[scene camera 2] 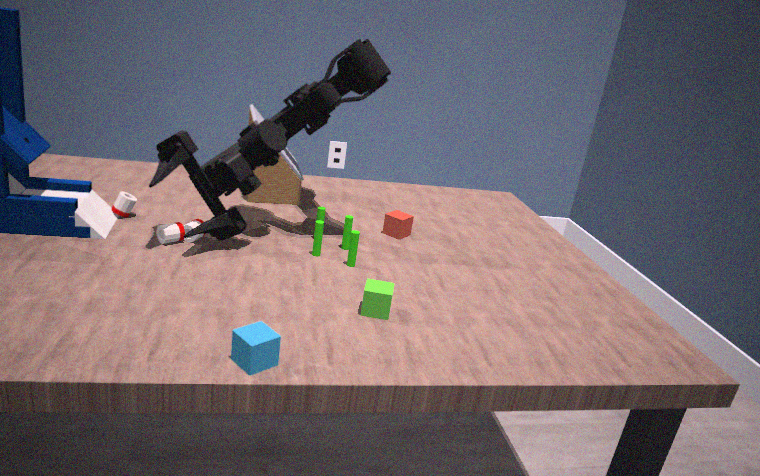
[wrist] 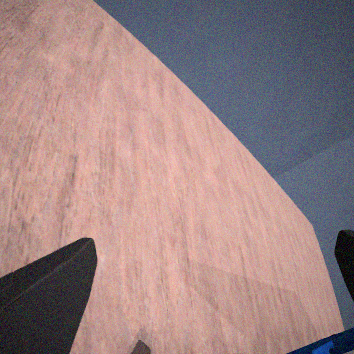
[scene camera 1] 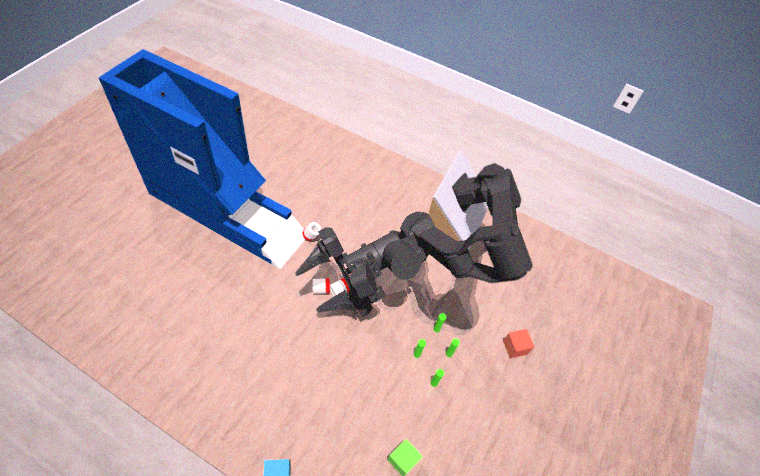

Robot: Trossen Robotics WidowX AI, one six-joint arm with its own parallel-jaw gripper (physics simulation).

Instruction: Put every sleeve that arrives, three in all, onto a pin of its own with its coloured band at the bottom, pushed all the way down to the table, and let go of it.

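One white sleeve (scene camera 1: 312,230) (scene camera 2: 125,202) stands upright off the chute's white lip, red band at the bottom. A second sleeve (scene camera 1: 320,286) (scene camera 2: 168,233) lies on its side, its banded end against a third sleeve (scene camera 1: 337,289) (scene camera 2: 191,229), which also lies down, band at the far end and partly behind a finger in scene view 2. My gripper (scene camera 1: 307,291) (scene camera 2: 169,212) (wrist: 221,249) is open and empty, tilted with one finger high and the other low beside the lying sleeves. No sleeve shows in the wrist view. Several bare green pins (scene camera 1: 420,348) (scene camera 2: 318,239) stand upright on the table.
The blue chute (scene camera 1: 168,128) (scene camera 2: 44,215) with its white lip (scene camera 1: 280,241) (scene camera 2: 96,215) stands left of the gripper. A white-topped wedge (scene camera 1: 445,221) (scene camera 2: 274,185) stands behind the arm. Red (scene camera 1: 518,343) (scene camera 2: 398,224), green (scene camera 1: 404,456) (scene camera 2: 377,301) and blue (scene camera 1: 276,468) (scene camera 2: 255,348) cubes lie around the pins.
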